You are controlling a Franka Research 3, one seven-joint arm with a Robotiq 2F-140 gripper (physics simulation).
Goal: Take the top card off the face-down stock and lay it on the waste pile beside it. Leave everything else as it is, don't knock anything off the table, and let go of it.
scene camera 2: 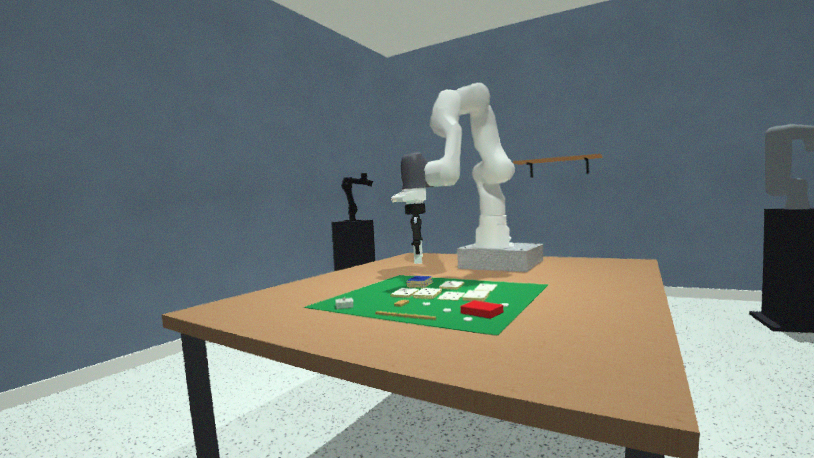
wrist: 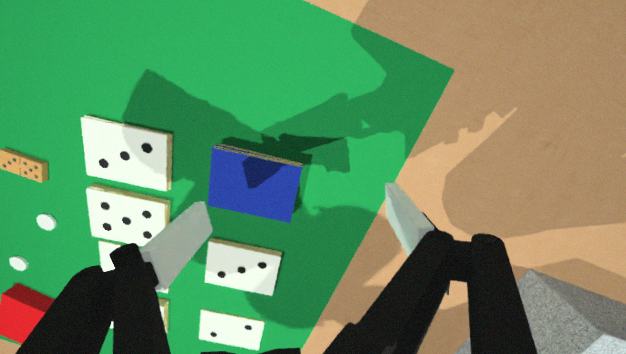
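Note:
The face-down stock (scene camera 2: 420, 280) (wrist: 265, 199) is a small stack with a blue top card, lying on the green mat (scene camera 2: 364, 300) (wrist: 250, 50). Beside it lies a white face-up pile with three dots (scene camera 2: 451, 284) (wrist: 243, 272), which looks like the waste pile. My gripper (scene camera 2: 417, 259) (wrist: 294, 208) is open and empty, pointing down above the table at the stock's side. In the wrist view the stock shows between the two spread fingertips, nearer the left one. In the scene view the fingertips are well above the stock's height. A shadow falls on the blue card.
A two-dot white card (scene camera 2: 485, 287) (wrist: 231, 331) lies past the waste pile. A row of face-up piles includes a three-dot one (scene camera 2: 405, 292) (wrist: 127, 156) and a five-dot one (scene camera 2: 427, 292) (wrist: 126, 212). A domino (scene camera 2: 401, 303) (wrist: 22, 166), red box (scene camera 2: 481, 309) (wrist: 20, 317), stick (scene camera 2: 405, 315) and white discs also lie there.

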